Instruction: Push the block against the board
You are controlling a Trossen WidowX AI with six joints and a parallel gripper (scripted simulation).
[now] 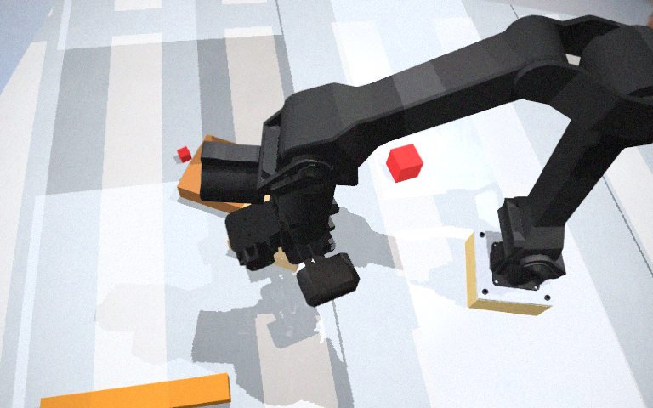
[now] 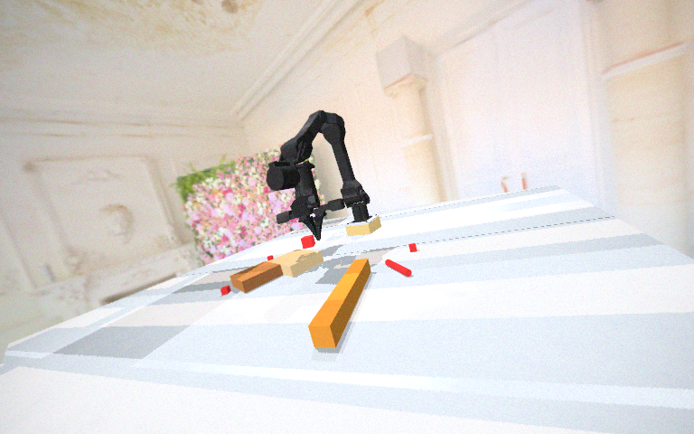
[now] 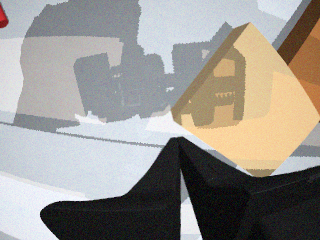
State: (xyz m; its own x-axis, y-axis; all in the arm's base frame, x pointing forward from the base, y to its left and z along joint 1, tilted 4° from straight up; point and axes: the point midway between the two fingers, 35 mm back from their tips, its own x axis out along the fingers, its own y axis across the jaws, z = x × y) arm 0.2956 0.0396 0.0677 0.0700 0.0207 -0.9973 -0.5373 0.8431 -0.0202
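Right now my gripper tip is 4 cm short of the pale cream board, 8 cm to the left of it and 5 cm above it. From my gripper tip the other things lie so: long orange bar (16 cm ahead, 21 cm to the left, 5 cm below); brown block (14 cm ahead, 13 cm to the right, 5 cm below).
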